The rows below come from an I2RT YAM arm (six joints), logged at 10 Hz.
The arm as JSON. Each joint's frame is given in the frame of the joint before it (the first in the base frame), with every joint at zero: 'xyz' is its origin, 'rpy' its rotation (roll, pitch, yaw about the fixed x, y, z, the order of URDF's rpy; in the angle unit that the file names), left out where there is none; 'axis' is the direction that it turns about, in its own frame. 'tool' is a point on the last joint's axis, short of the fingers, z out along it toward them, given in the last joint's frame.
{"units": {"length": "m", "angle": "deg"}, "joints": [
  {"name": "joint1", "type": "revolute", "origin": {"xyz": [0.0, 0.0, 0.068]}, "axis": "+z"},
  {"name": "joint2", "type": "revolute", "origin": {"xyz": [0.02, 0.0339, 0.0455]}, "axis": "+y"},
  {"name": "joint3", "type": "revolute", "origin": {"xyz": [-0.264, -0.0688, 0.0]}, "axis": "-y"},
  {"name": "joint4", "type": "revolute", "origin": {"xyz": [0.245, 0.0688, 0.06]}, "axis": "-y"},
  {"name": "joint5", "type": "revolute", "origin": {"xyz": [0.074, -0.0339, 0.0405]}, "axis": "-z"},
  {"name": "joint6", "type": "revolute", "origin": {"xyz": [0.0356, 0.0, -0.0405]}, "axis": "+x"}
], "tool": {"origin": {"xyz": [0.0, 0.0, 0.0], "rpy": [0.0, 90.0, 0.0]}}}
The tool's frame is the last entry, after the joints.
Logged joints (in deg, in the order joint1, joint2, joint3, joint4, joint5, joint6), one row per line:
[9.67, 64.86, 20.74, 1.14, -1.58, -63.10]
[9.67, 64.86, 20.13, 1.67, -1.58, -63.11]
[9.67, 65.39, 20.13, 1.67, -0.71, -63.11]
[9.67, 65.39, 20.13, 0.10, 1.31, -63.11]
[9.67, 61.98, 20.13, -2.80, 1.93, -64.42]
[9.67, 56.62, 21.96, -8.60, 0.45, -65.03]
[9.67, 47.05, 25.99, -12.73, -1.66, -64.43]
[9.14, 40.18, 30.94, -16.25, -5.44, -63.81]
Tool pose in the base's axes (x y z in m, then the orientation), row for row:
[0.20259, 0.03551, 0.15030, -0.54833, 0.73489, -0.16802, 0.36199]
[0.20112, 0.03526, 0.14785, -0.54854, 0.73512, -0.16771, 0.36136]
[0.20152, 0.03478, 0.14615, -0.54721, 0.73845, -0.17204, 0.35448]
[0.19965, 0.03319, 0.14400, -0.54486, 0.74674, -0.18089, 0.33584]
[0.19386, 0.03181, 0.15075, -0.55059, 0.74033, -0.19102, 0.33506]
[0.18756, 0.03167, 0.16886, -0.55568, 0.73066, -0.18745, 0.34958]
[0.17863, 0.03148, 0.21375, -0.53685, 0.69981, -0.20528, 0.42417]
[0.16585, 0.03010, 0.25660, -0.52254, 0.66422, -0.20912, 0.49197]
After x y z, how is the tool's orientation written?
As a quaternion, x y z w.
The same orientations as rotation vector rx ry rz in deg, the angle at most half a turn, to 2 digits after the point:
[-80.91, 108.44, -24.79]
[-80.97, 108.51, -24.76]
[-81.04, 109.36, -25.48]
[-81.42, 111.59, -27.03]
[-82.31, 110.67, -28.56]
[-82.49, 108.46, -27.83]
[-76.95, 100.31, -29.42]
[-72.66, 92.36, -29.08]

